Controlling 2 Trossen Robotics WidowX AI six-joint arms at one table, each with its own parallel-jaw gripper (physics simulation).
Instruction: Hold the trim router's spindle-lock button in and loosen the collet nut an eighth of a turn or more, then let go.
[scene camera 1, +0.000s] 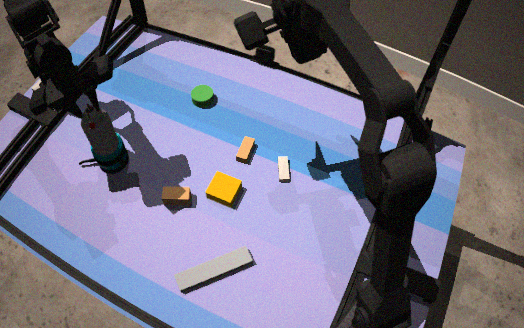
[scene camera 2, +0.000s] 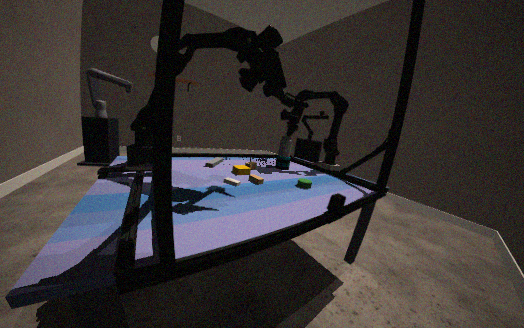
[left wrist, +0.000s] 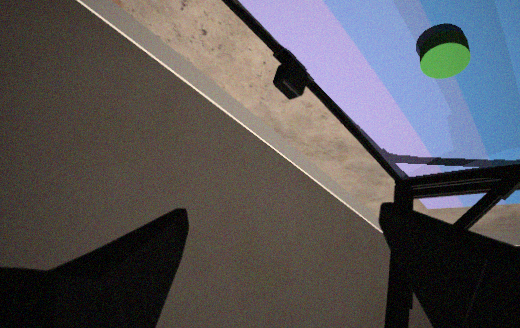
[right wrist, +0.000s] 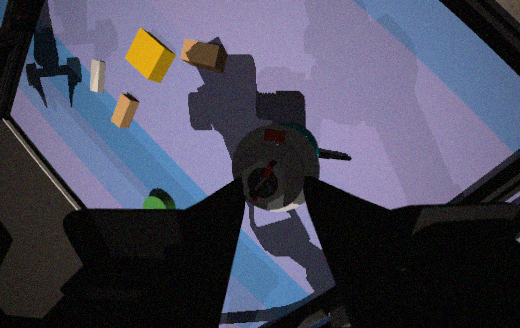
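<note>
The trim router stands upright near the table's edge, grey with a teal ring at its foot. In the right wrist view I look down on its top: the red spindle-lock button sits at the rim and the collet nut, with a red mark, is in the middle. My right gripper comes down from above and is shut on the collet nut. My left gripper is open and empty, high up past the far table edge, far from the router.
A green disc, a yellow block, two orange blocks, a white bar and a grey slab lie on the table. A black clamp sits on the frame rail.
</note>
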